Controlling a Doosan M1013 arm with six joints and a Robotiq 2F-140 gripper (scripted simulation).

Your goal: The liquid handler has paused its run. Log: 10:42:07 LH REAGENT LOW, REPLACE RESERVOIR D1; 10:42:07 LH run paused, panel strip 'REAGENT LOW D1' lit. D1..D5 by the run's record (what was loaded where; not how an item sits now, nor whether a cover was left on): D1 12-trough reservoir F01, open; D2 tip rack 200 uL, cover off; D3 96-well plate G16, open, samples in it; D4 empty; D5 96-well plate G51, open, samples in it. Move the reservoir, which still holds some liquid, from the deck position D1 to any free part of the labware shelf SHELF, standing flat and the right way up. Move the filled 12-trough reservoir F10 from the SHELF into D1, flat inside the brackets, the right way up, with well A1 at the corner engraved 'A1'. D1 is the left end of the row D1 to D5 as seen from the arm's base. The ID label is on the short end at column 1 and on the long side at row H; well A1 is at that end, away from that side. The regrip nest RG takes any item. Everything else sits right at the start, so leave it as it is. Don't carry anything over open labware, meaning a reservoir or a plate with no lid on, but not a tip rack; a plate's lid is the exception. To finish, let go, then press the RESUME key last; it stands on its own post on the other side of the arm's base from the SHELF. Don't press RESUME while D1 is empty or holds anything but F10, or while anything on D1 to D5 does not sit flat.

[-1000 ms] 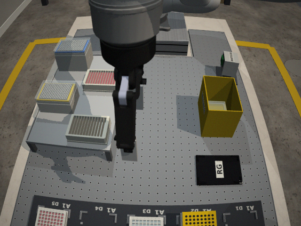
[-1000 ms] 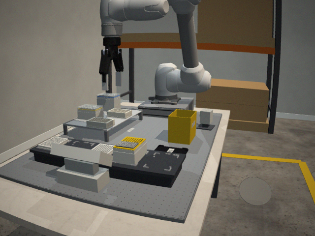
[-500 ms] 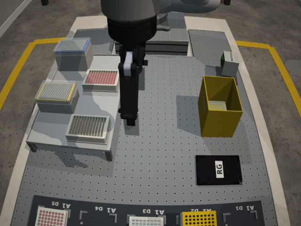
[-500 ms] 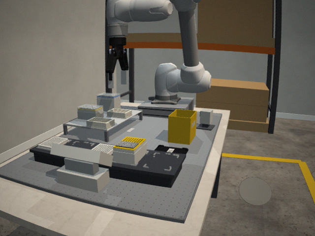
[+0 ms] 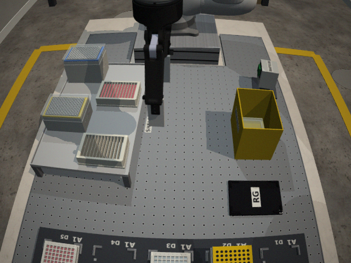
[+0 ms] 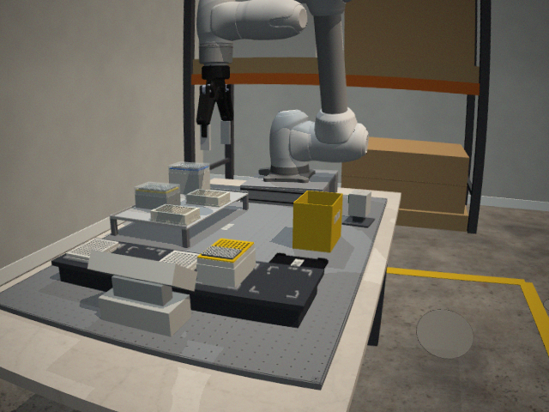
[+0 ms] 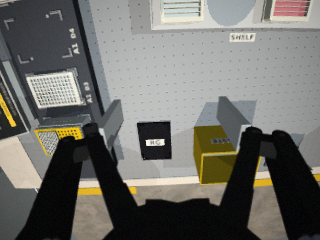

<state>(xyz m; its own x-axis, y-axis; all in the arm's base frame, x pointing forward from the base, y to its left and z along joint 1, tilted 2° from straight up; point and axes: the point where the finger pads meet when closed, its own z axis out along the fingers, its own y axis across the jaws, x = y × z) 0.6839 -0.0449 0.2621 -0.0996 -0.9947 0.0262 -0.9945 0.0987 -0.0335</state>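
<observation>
The cream 12-trough reservoir is 26 cm behind my hand, 24 cm below it and 13 cm to the right of it. Also, from my hand: pale 12-trough reservoir 24 cm below, 16 cm to the right, 5 cm behind; then shelf 25 cm below, 22 cm behind, 21 cm to the right; then yellow tip rack 29 cm ahead, 21 cm below, 13 cm to the left.
</observation>
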